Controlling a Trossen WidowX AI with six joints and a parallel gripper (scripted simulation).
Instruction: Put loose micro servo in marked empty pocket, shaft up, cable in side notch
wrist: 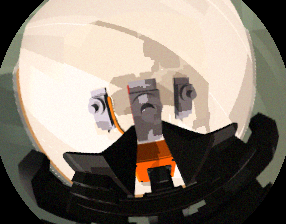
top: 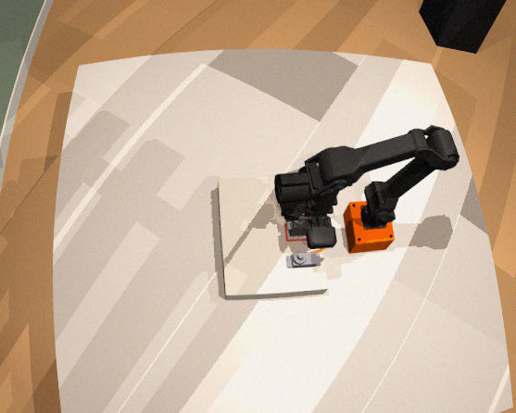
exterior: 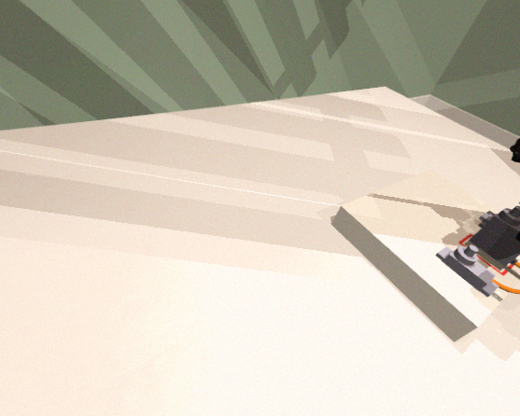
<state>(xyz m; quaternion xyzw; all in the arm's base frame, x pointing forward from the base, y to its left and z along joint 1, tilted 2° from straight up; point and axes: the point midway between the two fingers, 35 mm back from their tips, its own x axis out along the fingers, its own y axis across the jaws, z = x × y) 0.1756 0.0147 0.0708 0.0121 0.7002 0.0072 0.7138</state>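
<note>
The deck lies 12 cm ahead of my gripper tip and 8 cm below it.
</note>
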